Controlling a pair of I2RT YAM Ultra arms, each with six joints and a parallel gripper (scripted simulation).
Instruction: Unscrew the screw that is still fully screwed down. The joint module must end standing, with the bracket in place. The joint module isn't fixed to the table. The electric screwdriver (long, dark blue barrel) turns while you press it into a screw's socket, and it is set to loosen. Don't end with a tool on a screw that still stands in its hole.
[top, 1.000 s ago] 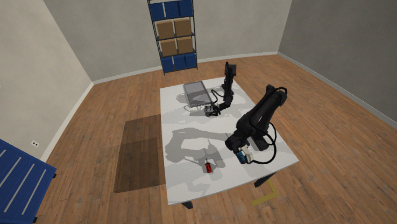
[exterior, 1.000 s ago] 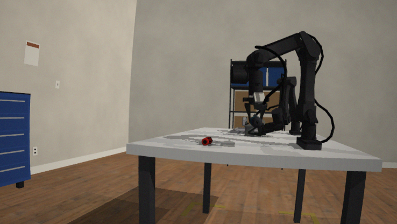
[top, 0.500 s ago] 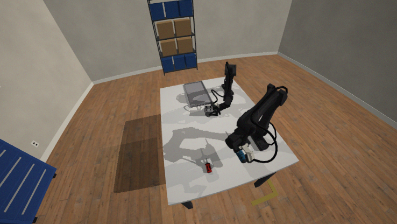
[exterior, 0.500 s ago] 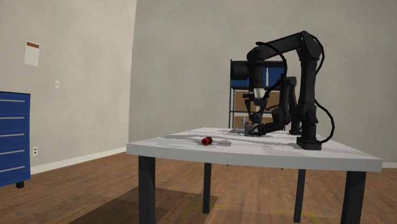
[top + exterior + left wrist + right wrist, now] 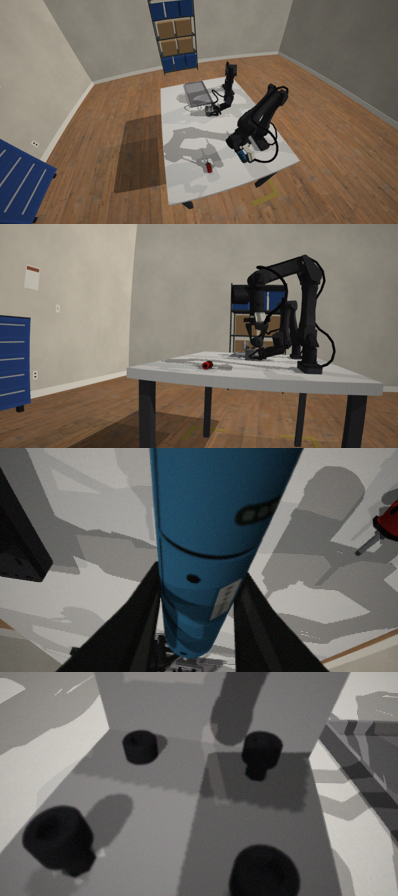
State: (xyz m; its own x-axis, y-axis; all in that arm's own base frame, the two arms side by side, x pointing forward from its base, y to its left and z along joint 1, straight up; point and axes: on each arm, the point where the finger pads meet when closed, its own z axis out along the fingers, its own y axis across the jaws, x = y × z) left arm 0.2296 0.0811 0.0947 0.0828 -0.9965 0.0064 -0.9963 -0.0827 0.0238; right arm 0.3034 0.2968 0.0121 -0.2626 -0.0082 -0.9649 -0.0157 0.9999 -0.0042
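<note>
My right hand is 10 mm below the joint module. The rest, counted from my right hand: bit: 320 mm to the left, 90 mm above, 50 mm behind; then flat grey tray: 340 mm to the right, 40 mm ahead, 20 mm below; then grey bracket: 50 mm above.
</note>
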